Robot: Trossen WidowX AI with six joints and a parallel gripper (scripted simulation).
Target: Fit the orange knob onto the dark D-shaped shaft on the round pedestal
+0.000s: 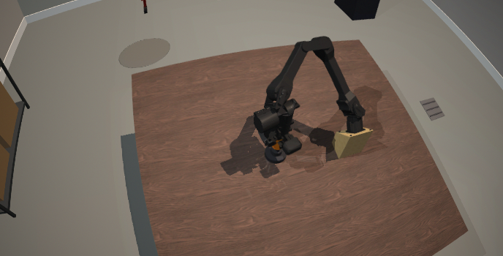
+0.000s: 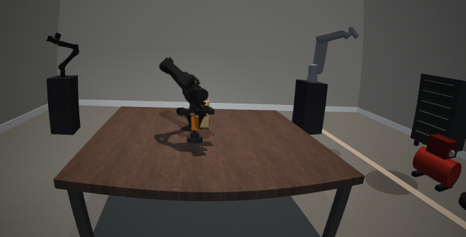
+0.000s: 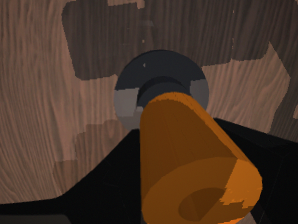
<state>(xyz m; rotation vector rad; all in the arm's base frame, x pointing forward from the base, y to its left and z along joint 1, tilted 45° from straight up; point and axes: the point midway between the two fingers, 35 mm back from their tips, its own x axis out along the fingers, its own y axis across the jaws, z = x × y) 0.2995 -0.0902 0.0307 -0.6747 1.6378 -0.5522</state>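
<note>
Now: gripper tip 2 cm below the orange knob. The rest, counted from my gripper tip: dark round pedestal (4 cm below).
</note>
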